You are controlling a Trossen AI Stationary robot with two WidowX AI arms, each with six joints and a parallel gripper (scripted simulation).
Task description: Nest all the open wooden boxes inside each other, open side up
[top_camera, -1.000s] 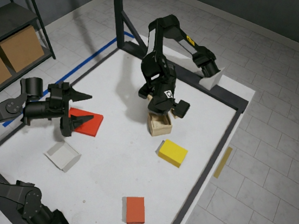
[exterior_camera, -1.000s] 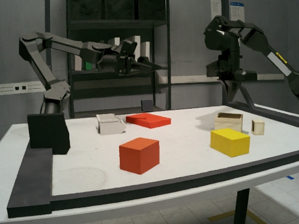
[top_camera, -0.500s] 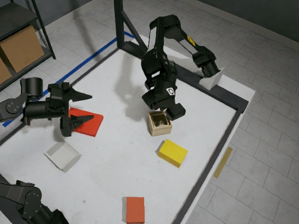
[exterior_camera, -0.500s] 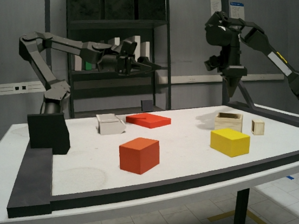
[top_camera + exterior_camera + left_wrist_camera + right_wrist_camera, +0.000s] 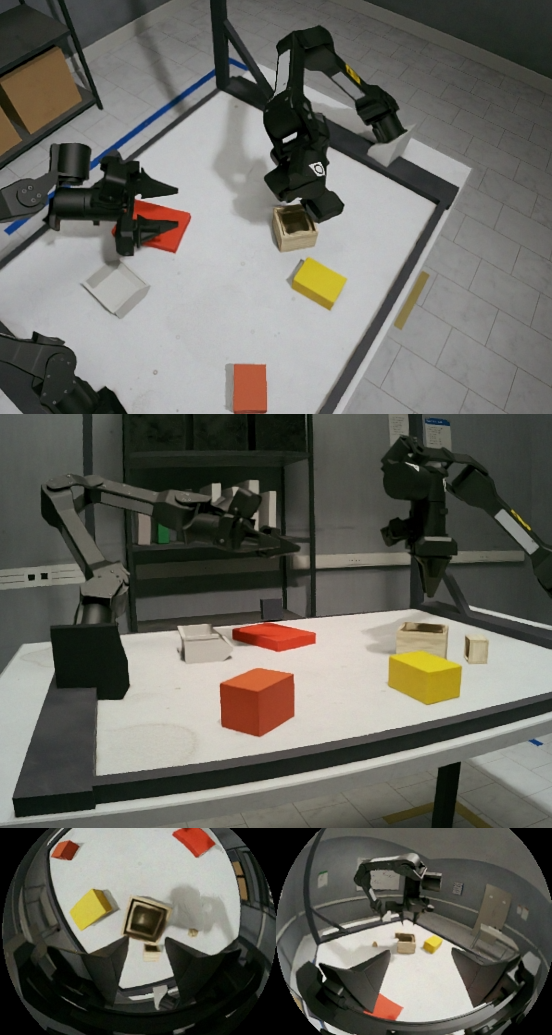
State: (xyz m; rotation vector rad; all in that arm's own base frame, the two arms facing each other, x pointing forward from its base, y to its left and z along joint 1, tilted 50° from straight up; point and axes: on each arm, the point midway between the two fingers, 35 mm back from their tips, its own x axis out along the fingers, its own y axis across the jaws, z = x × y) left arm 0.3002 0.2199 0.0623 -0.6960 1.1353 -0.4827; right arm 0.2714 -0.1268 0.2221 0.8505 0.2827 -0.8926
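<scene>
Right now my left hand is 1 cm short of the small wooden box, 11 cm to the right of it and 14 cm above it. Also, from my left hand: medium wooden box: 14 cm below; then biggest wooden box: 14 cm below; then tiny wooden box: 14 cm behind, 9 cm to the left, 15 cm below.
</scene>
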